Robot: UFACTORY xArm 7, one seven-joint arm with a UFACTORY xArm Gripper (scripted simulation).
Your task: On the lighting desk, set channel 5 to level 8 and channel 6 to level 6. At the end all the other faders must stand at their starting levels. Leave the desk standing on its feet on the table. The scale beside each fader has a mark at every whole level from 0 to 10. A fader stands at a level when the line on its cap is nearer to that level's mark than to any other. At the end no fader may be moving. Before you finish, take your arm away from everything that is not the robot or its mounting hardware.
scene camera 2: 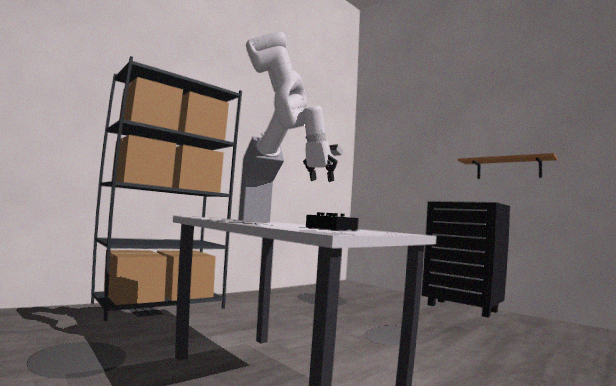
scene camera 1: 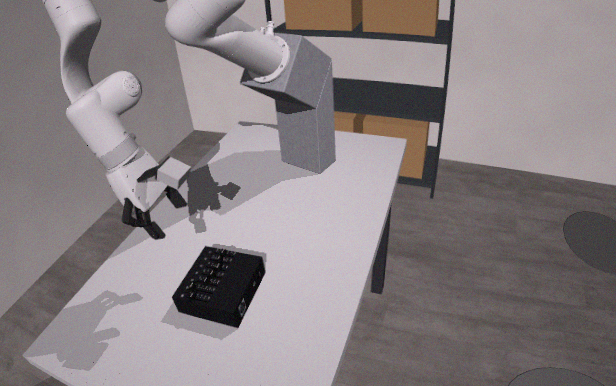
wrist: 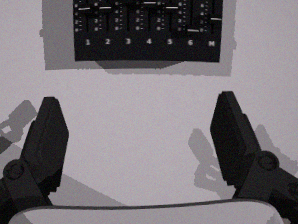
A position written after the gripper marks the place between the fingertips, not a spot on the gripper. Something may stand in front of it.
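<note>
The robot's gripper [scene camera 2: 322, 180] [wrist: 138, 112] is visible both to scene camera 2 and in the wrist view.
</note>
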